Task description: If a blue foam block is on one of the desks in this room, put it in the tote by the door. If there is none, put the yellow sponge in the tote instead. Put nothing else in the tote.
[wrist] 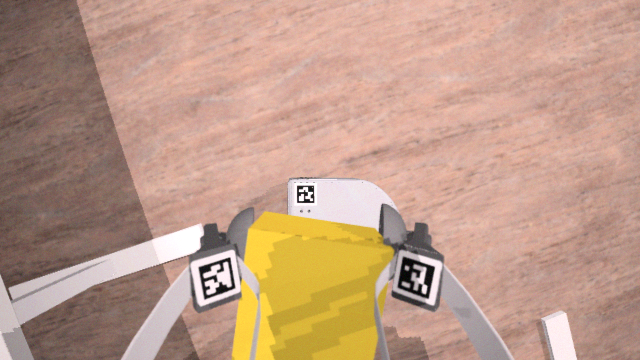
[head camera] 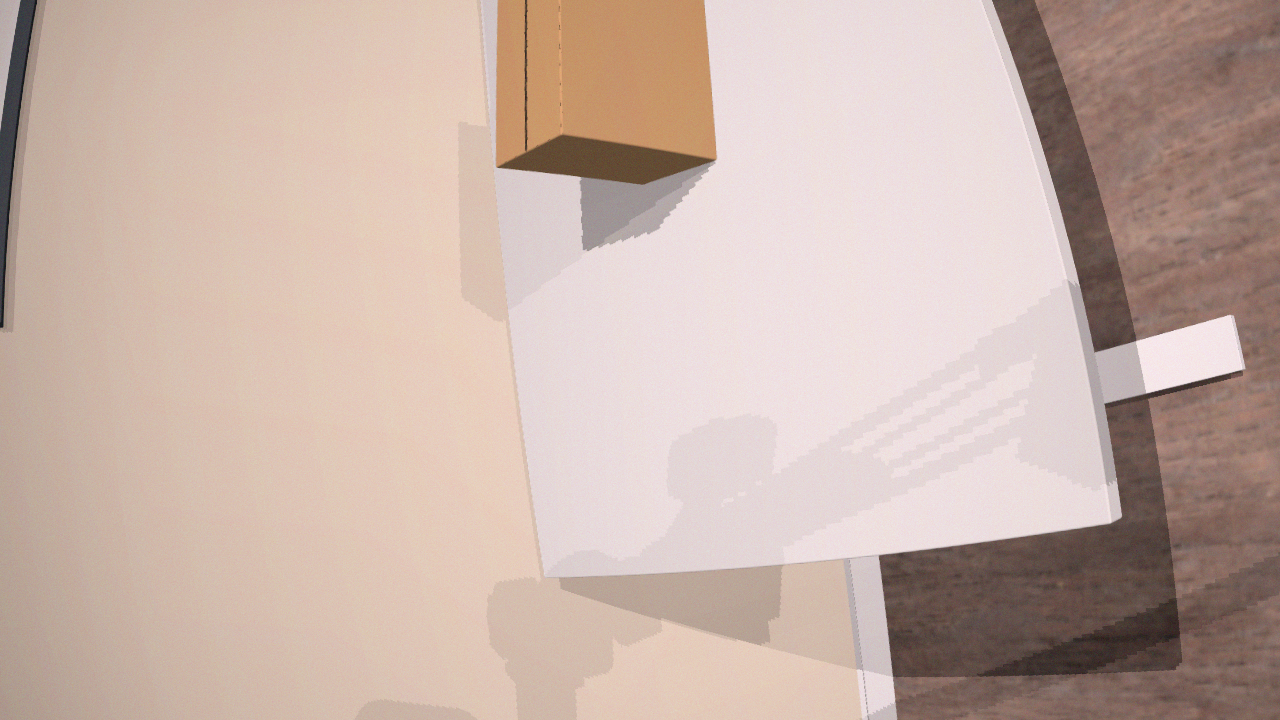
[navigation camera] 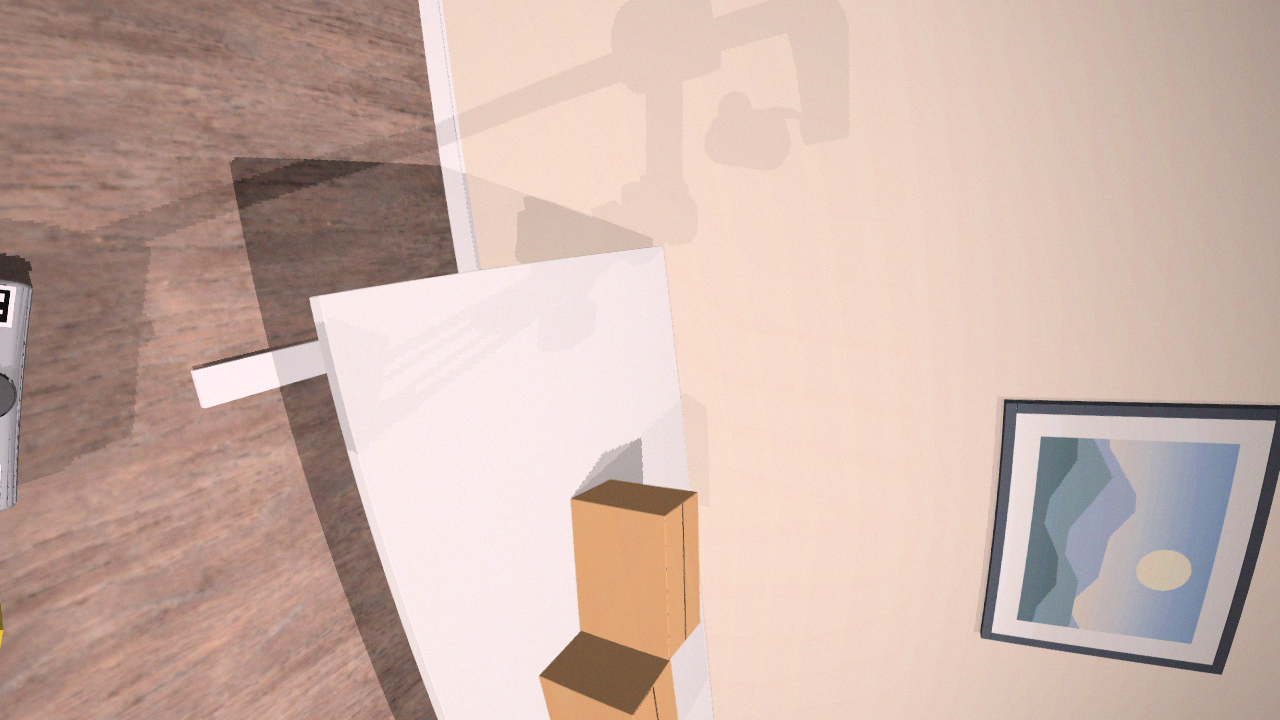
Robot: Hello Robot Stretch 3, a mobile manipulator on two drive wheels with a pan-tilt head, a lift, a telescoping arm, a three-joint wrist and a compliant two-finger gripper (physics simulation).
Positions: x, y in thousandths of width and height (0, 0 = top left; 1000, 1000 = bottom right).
In view: the gripper (wrist: 495, 640), a yellow sponge (wrist: 496, 774) and a framed picture (navigation camera: 880, 737).
The head camera view does not show the yellow sponge: it is out of frame.
